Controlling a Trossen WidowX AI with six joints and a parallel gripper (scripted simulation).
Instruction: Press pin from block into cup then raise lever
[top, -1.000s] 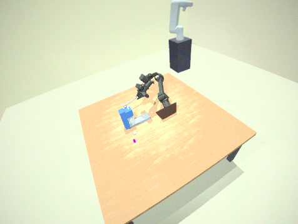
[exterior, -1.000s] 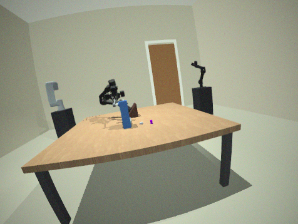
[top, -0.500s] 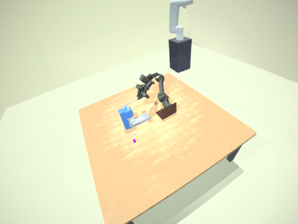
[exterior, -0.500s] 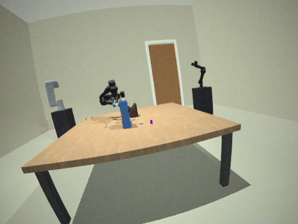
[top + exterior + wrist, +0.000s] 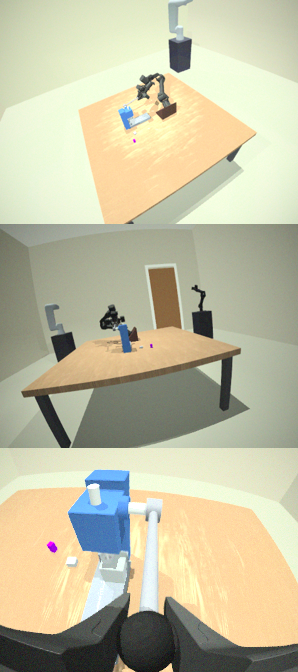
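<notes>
My gripper tip is 5 cm short of the lever, 1 cm to the right of it and 1 cm below it. Also, from my gripper tip: small purple piece: 18 cm ahead, 28 cm to the left, 19 cm below.
</notes>
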